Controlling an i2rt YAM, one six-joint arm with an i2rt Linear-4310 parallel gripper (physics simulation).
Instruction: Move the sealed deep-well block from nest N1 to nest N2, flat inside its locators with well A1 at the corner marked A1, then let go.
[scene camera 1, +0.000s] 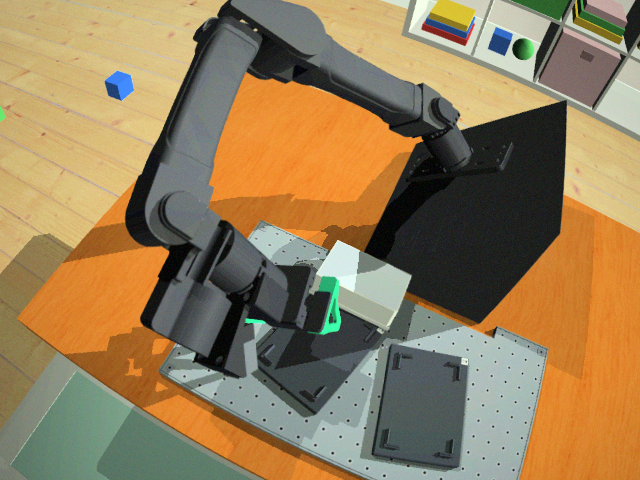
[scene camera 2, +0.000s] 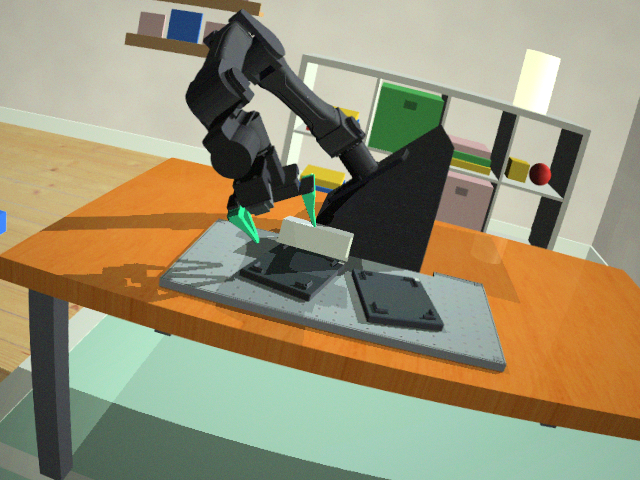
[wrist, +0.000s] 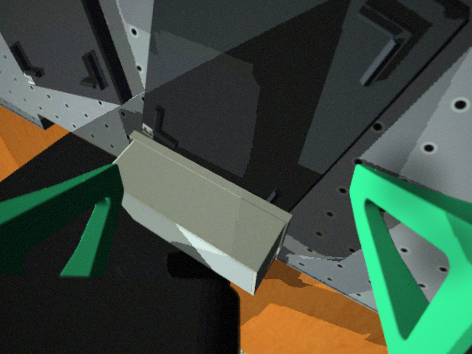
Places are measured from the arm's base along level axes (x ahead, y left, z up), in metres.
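Pixels of known places: gripper, fingertip midpoint: (scene camera 1: 305, 322) (scene camera 2: 286, 233) (wrist: 236, 177); arm's base, origin of the base link: (scene camera 1: 458, 164) (scene camera 2: 369, 177).
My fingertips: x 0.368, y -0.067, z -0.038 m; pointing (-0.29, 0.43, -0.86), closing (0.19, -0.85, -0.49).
Note:
Ahead of a thing's pixels: the offset from my fingertips to its middle. Level surfaces: height alone.
The pale block {dz -0.034, dx -0.113, dy +0.030 m} (scene camera 1: 377, 281) (scene camera 2: 315, 240) (wrist: 200, 200) is at the back edge of the left nest {dz -0.054, dx -0.004, dy +0.025 m} (scene camera 1: 310, 377) (scene camera 2: 289, 279) (wrist: 200, 90), behind its rear locators and not flat inside them. Its exact tilt is hard to tell. The right nest {dz -0.054, dx -0.005, dy +0.196 m} (scene camera 1: 423, 408) (scene camera 2: 392, 297) (wrist: 55, 45) holds nothing and has a small white corner mark {dz -0.050, dx -0.095, dy +0.221 m} (scene camera 1: 464, 361) (wrist: 29, 79) at its back right. I cannot read which nest is N1 or N2. My gripper (scene camera 1: 289, 326) (scene camera 2: 286, 233) (wrist: 236, 177) is open above the left nest's back; one fingertip overlaps the block in view. Well A1 cannot be made out.
Both nests stand on a grey perforated plate (scene camera 1: 506, 382) (scene camera 2: 465, 330) on the orange table {dz -0.075 m} (scene camera 1: 594, 413) (scene camera 2: 129, 191). A large black stand (scene camera 1: 496, 222) (scene camera 2: 403, 222) carries the arm and rises close behind the block. Shelves stand beyond the table.

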